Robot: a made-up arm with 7 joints.
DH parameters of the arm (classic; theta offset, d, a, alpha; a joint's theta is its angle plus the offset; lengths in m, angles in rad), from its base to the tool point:
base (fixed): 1.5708 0.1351 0 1.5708
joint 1: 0 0.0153 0.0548 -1.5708
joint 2: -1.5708 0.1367 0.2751 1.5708
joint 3: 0 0.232 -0.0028 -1.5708
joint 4: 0 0.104 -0.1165 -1.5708
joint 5: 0 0.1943 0.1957 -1.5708
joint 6: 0 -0.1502 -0.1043 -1.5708
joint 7: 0 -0.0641 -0.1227 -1.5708
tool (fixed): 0 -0.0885 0 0
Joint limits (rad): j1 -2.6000..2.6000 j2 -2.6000..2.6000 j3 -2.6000..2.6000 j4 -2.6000..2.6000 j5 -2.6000..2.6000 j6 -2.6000..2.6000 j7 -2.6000..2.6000
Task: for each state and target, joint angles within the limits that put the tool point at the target. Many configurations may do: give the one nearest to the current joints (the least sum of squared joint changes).
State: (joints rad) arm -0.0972 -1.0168 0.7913 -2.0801 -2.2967 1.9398 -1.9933
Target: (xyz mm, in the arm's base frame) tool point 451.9 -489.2 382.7
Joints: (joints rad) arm 0.2210 -1.1506 0.5585 -1.8375 -2.5968 1.9533 -2.1479
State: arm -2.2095 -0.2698 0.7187 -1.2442 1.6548 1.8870 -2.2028
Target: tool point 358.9 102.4 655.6
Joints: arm -1.7593 -0.5861 0.3582 -1.3636 1.7731 2.0021 -2.2826
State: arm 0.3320 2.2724 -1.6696 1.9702 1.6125 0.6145 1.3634
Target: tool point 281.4 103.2 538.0
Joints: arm 0.4609 2.0187 -1.2358 1.7699 1.4586 0.7340 1.6624
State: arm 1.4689 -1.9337 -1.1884 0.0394 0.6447 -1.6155 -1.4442
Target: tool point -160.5 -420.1 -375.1
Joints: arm 1.3665 -1.5017 -1.0658 0.0243 -0.0238 -1.6526 -1.6887
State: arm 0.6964 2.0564 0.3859 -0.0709 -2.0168 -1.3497 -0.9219
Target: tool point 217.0 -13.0 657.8
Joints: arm 0.6369 2.3818 -0.1865 0.0686 -1.6745 -1.6588 -0.7735
